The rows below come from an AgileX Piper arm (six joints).
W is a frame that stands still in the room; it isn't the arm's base.
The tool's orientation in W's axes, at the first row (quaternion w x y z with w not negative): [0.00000, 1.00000, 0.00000, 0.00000]
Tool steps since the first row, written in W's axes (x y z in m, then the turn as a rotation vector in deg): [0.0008, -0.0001, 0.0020, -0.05, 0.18, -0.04]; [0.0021, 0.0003, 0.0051, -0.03, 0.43, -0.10]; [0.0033, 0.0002, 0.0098, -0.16, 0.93, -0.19]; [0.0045, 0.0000, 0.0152, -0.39, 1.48, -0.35]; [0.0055, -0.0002, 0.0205, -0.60, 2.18, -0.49]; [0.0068, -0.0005, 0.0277, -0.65, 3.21, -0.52]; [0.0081, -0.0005, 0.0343, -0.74, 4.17, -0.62]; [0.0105, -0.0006, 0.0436, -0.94, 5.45, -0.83]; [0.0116, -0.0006, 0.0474, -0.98, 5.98, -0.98]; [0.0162, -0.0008, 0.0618, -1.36, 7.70, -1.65]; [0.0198, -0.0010, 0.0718, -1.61, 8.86, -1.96]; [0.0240, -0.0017, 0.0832, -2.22, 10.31, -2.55]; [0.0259, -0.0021, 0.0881, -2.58, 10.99, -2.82]
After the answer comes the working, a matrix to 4 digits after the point.
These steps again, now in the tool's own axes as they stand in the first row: [0.0008, 0.0001, -0.0020, -0.05, -0.18, 0.04]; [0.0021, -0.0003, -0.0051, -0.03, -0.43, 0.10]; [0.0033, -0.0002, -0.0098, -0.16, -0.93, 0.19]; [0.0045, 0.0000, -0.0152, -0.39, -1.48, 0.35]; [0.0055, 0.0002, -0.0205, -0.60, -2.18, 0.49]; [0.0068, 0.0005, -0.0277, -0.65, -3.21, 0.52]; [0.0081, 0.0005, -0.0343, -0.74, -4.17, 0.62]; [0.0105, 0.0006, -0.0436, -0.94, -5.45, 0.83]; [0.0116, 0.0006, -0.0474, -0.98, -5.98, 0.98]; [0.0162, 0.0008, -0.0618, -1.36, -7.70, 1.65]; [0.0198, 0.0010, -0.0718, -1.61, -8.86, 1.96]; [0.0240, 0.0017, -0.0832, -2.22, -10.31, 2.55]; [0.0259, 0.0021, -0.0881, -2.58, -10.99, 2.82]
The tool's axes in the first row as the columns of a matrix, in W's axes (rounded; the answer above uses it unrounded):
[1.0000, 0.0000, 0.0000]
[0.0000, -1.0000, 0.0000]
[0.0000, 0.0000, -1.0000]

